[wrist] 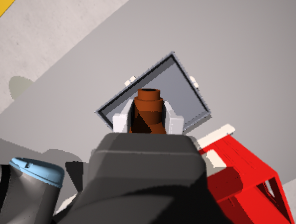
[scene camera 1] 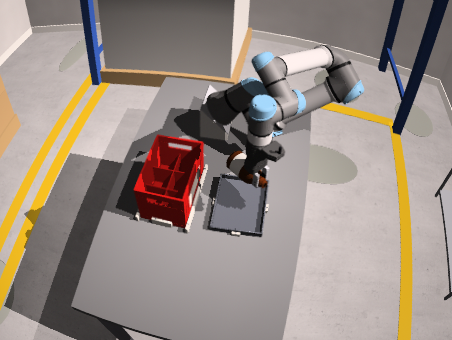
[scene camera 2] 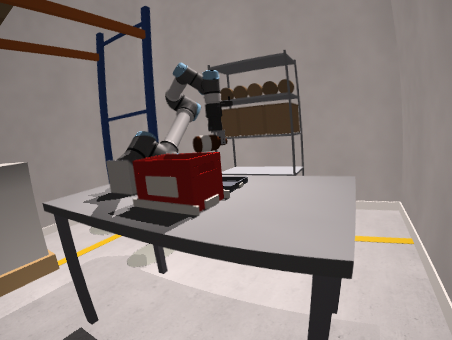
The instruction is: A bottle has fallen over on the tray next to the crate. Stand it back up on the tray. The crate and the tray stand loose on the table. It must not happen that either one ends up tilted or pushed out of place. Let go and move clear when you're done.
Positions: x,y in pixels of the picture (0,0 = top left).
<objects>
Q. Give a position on a red crate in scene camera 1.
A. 162,161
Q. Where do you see a tray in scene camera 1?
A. At 238,205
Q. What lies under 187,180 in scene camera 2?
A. A red crate.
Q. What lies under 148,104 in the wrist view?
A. A bottle.
</objects>
